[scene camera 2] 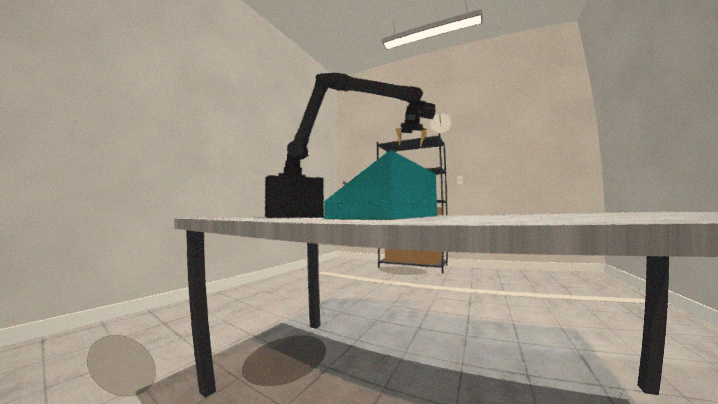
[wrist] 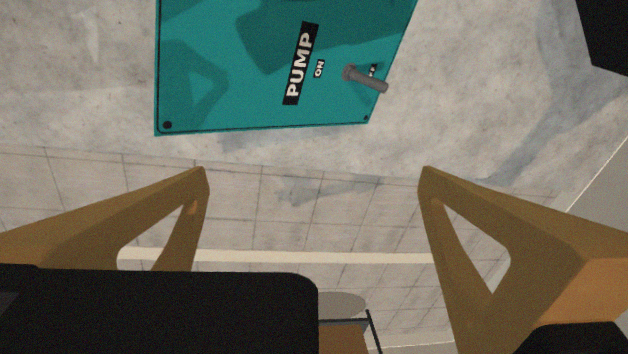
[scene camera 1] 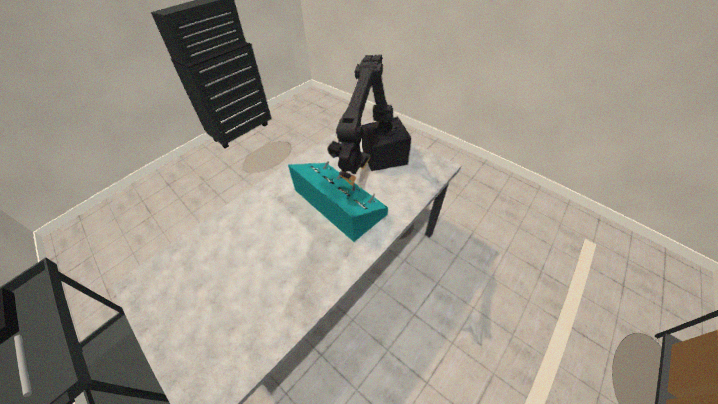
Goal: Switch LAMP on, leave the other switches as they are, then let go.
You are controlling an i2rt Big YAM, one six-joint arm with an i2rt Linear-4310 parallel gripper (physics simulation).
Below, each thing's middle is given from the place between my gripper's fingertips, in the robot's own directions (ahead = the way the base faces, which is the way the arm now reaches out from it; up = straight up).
My gripper is now 60 mm past the teal sloped switch box (scene camera 2: 393, 187), 170 mm to the left of it and 240 mm above it.
